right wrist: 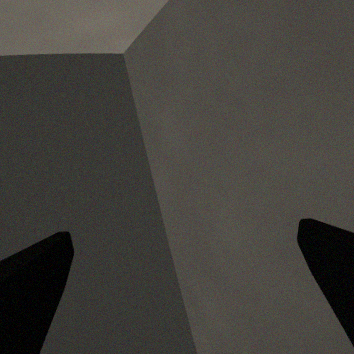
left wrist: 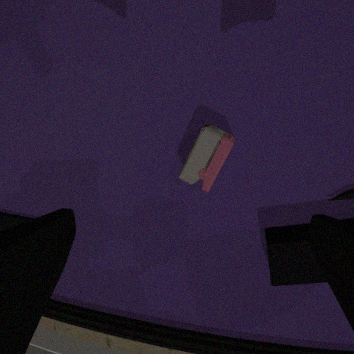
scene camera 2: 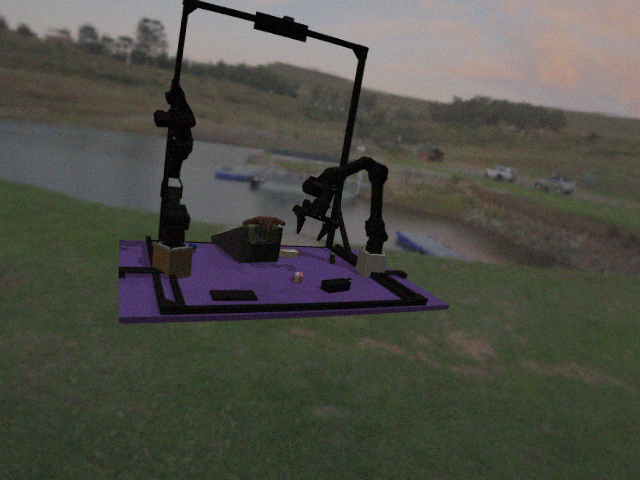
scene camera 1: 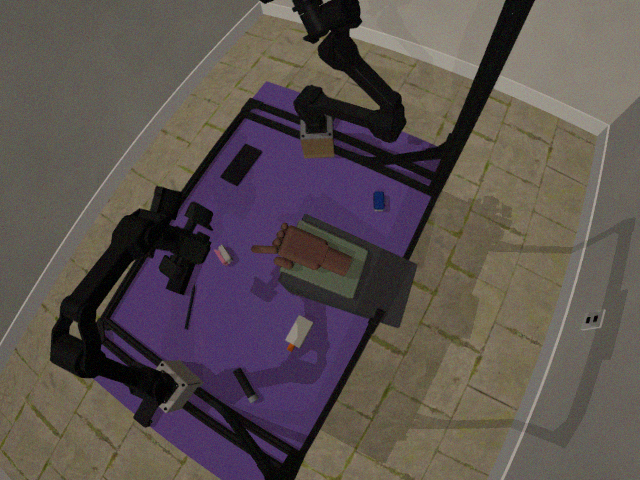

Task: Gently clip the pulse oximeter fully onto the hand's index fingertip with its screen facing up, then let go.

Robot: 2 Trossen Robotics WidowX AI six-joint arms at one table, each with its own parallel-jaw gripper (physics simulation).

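Pixels of known places: left gripper, fingertip midpoint: [left wrist: 194,223] [scene camera 2: 307,237]; right gripper, fingertip midpoint: [right wrist: 186,236] [scene camera 2: 177,86]; left arm's base at its link origin: [scene camera 2: 373,251] [scene camera 1: 163,386]; right arm's base at its link origin: [scene camera 2: 173,244] [scene camera 1: 316,124].
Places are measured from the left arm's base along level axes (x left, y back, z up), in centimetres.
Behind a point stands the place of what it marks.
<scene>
The pulse oximeter [scene camera 1: 224,254] {x 13.1, y -38.3, z -7.4 cm} [scene camera 2: 298,277] {x 16.5, y -38.9, z -7.9 cm} [left wrist: 201,154] {x 13.4, y -38.4, z -7.4 cm} lies on the purple table, its pale half and pink half side by side; I cannot make out its screen. The brown hand [scene camera 1: 305,248] {x -10.4, y -50.9, z 8.3 cm} [scene camera 2: 264,222] {x -2.4, y -50.9, z 8.2 cm} rests on a sloped support, its index finger [scene camera 1: 263,249] sticking out toward the oximeter. My left gripper [scene camera 2: 310,234] {x 12.4, y -36.5, z 7.3 cm} [left wrist: 194,223] {x 12.4, y -36.5, z 7.3 cm} is open and empty, above the table and apart from the oximeter, which shows ahead of its fingertips in the left wrist view. My right gripper [right wrist: 186,236] {x 20.1, y -90.2, z 54.3 cm} is open and empty, raised high away from the table, facing the walls.
The dark wedge support [scene camera 1: 388,279] {x -30.4, y -59.3, z -5.3 cm} carries a green pad [scene camera 1: 360,258] {x -21.5, y -58.6, z -0.3 cm}. A black slab [scene camera 1: 241,164] {x 30.8, y -65.5, z -9.7 cm} [scene camera 2: 233,295] {x 32.2, y -65.8, z -9.7 cm}, blue item [scene camera 1: 378,200] {x -14.8, y -78.5, z -7.3 cm}, white box [scene camera 1: 299,331] {x -18.7, y -33.9, z -7.7 cm}, dark cylinder [scene camera 1: 245,383] {x -15.3, y -13.3, z -8.1 cm} and thin pen [scene camera 1: 190,308] {x 12.1, y -19.1, z -9.8 cm} lie around. A black box [scene camera 2: 336,285] {x 24.2, y -26.0, z -7.6 cm} [left wrist: 295,255] {x 21.3, y -27.9, z -7.1 cm} stands near the left gripper.
</scene>
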